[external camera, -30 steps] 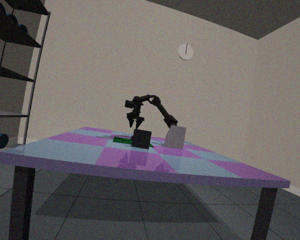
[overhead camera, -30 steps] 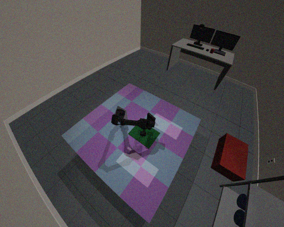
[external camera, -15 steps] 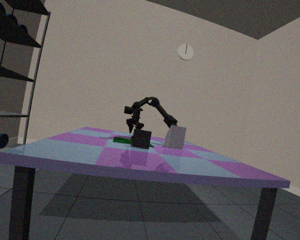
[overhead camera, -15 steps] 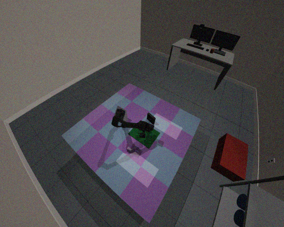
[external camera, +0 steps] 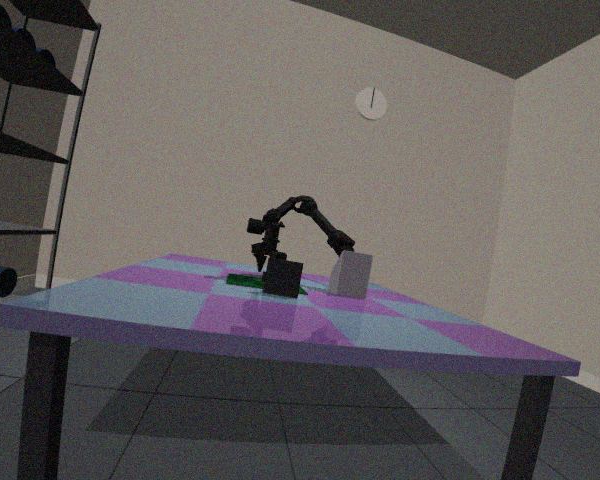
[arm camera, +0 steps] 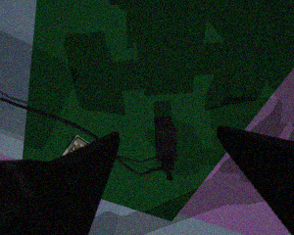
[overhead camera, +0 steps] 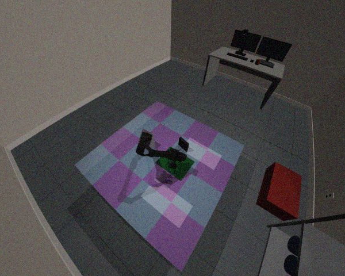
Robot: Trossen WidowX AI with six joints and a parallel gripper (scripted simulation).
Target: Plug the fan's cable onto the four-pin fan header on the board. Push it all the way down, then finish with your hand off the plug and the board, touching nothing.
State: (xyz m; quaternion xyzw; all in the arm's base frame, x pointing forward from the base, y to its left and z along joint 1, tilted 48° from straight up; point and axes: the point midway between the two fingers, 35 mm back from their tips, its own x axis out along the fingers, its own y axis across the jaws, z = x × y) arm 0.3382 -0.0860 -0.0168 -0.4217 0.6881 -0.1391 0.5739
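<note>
Right now my gripper tip is 10 mm past the dark fan plug and 10 mm above it. Also, from my gripper tip: white four-pin fan header: 90 mm to the left, 80 mm behind, 40 mm below; then green board: 50 mm below, 30 mm to the left; then black fan: 220 mm to the left, 30 mm behind, 20 mm above.
</note>
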